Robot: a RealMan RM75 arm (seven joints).
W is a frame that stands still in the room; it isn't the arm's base.
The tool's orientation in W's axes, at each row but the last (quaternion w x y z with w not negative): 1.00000 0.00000 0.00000 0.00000; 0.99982 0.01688 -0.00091 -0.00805; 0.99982 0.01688 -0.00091 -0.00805; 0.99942 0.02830 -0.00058 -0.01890; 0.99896 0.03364 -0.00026 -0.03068
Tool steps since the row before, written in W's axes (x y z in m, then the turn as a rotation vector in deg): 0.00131 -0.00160 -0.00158 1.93 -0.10 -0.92; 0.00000 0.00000 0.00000 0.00 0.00 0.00; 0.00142 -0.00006 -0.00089 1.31 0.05 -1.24; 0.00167 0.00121 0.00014 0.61 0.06 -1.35; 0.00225 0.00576 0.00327 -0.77 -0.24 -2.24
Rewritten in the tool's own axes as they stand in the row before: 0.00131 -0.00160 -0.00158 1.93 -0.10 -0.92; 0.00000 0.00000 0.00000 0.00 0.00 0.00; 0.00142 -0.00007 -0.00089 1.31 0.03 -1.24; 0.00162 0.00128 0.00007 0.61 0.01 -1.35; 0.00189 0.00609 0.00287 -0.75 -0.44 -2.22
